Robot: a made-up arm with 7 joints. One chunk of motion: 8 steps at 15 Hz.
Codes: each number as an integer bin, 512 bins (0 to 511) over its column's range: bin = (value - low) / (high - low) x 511, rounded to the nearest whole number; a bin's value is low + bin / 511 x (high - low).
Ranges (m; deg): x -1.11..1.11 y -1.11..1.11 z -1.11..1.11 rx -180..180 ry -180..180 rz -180..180
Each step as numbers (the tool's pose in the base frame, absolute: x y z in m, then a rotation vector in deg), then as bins.
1 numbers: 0.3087 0.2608 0.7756 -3.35 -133.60 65.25
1 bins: 327 316 434 251 66 348
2 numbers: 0.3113 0.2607 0.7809 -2.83 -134.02 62.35
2 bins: 327 316 435 251 65 344
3 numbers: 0.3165 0.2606 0.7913 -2.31 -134.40 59.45
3 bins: 328 315 438 252 65 340
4 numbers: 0.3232 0.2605 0.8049 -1.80 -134.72 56.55
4 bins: 330 315 441 253 64 336
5 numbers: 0.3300 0.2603 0.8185 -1.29 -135.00 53.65
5 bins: 331 315 444 254 64 332
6 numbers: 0.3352 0.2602 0.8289 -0.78 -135.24 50.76
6 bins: 333 315 446 254 64 328
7 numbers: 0.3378 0.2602 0.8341 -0.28 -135.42 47.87
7 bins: 333 315 447 255 63 323
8 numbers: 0.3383 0.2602 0.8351 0.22 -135.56 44.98
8 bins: 333 315 448 256 63 319
